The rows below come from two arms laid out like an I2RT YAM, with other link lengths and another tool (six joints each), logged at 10 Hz.
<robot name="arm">
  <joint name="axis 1" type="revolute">
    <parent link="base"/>
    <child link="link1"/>
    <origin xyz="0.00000 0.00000 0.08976"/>
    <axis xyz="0 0 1"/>
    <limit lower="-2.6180" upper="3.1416"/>
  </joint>
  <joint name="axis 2" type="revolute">
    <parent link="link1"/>
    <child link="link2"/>
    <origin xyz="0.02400 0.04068 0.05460"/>
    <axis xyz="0 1 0"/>
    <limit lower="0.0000" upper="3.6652"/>
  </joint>
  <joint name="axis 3" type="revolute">
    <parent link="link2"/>
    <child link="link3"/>
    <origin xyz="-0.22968 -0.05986 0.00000"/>
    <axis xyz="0 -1 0"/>
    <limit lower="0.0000" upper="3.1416"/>
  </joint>
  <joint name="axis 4" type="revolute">
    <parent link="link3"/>
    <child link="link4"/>
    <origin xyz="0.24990 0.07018 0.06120"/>
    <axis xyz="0 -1 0"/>
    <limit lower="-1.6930" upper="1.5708"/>
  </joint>
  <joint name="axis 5" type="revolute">
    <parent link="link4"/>
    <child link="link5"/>
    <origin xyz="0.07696 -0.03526 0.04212"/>
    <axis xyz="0 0 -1"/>
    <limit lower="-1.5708" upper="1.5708"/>
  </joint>
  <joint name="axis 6" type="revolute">
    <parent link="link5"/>
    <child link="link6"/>
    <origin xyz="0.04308 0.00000 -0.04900"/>
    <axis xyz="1 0 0"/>
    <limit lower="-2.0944" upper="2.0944"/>
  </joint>
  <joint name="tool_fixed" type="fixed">
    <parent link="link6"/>
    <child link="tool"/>
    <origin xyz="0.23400 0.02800 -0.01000" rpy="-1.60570 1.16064 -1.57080"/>
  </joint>
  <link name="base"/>
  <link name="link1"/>
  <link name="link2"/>
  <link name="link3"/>
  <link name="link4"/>
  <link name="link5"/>
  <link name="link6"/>
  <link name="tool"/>
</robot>
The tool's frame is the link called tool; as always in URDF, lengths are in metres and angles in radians.
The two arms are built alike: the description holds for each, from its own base.
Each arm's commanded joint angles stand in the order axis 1, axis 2, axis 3, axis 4, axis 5, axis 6.
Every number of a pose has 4 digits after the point. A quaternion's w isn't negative.
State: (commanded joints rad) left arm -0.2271 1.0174 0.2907 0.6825 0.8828 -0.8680; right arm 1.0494 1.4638 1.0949 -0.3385 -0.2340 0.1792
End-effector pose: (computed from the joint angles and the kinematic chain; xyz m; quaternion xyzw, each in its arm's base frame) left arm 0.3368 -0.2745 0.1733 -0.0765 0.7246 -0.6400 0.2439; right arm 0.1575 0.4921 0.1100 -0.5838 0.6896 0.2747 0.3289
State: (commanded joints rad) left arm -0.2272 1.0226 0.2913 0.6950 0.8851 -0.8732; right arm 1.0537 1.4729 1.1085 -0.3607 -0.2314 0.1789
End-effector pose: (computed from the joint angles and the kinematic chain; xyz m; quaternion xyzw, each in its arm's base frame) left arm 0.3368 -0.2751 0.1749 -0.0753 0.7230 -0.6419 0.2441; right arm 0.1552 0.4910 0.1068 -0.5864 0.6922 0.2716 0.3214
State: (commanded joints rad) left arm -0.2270 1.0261 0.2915 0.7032 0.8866 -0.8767; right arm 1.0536 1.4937 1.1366 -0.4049 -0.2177 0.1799
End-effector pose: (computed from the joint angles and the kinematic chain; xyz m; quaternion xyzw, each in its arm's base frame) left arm 0.3369 -0.2754 0.1758 -0.0746 0.7219 -0.6431 0.2442; right arm 0.1569 0.4866 0.0993 -0.5869 0.7020 0.2603 0.3083
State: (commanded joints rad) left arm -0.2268 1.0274 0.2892 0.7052 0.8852 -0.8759; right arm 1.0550 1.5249 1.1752 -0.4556 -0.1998 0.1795
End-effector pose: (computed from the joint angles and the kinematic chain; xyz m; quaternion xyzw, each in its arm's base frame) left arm 0.3371 -0.2751 0.1747 -0.0754 0.7222 -0.6426 0.2445; right arm 0.1592 0.4825 0.0904 -0.5883 0.7123 0.2461 0.2932
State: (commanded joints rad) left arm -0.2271 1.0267 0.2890 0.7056 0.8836 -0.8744; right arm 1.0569 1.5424 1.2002 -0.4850 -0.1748 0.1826
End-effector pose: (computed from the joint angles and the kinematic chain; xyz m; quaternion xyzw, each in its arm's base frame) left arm 0.3374 -0.2749 0.1750 -0.0750 0.7221 -0.6423 0.2457; right arm 0.1641 0.4795 0.0861 -0.5864 0.7203 0.2328 0.2883
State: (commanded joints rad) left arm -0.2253 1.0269 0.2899 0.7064 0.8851 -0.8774; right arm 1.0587 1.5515 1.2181 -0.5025 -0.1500 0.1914
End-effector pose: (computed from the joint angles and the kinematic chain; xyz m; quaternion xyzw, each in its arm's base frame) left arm 0.3376 -0.2746 0.1755 -0.0758 0.7217 -0.6429 0.2453; right arm 0.1697 0.4778 0.0853 -0.5815 0.7273 0.2226 0.2885
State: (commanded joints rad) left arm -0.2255 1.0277 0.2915 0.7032 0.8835 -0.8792; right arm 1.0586 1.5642 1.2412 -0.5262 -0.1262 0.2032
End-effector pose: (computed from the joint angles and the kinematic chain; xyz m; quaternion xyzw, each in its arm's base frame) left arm 0.3381 -0.2745 0.1751 -0.0776 0.7220 -0.6426 0.2443; right arm 0.1758 0.4755 0.0841 -0.5752 0.7362 0.2121 0.2865
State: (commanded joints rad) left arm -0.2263 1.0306 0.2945 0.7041 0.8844 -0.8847; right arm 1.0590 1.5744 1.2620 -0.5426 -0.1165 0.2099
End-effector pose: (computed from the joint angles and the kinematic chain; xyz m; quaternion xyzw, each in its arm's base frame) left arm 0.3381 -0.2751 0.1757 -0.0786 0.7217 -0.6436 0.2423; right arm 0.1786 0.4756 0.0852 -0.5721 0.7402 0.2081 0.2853
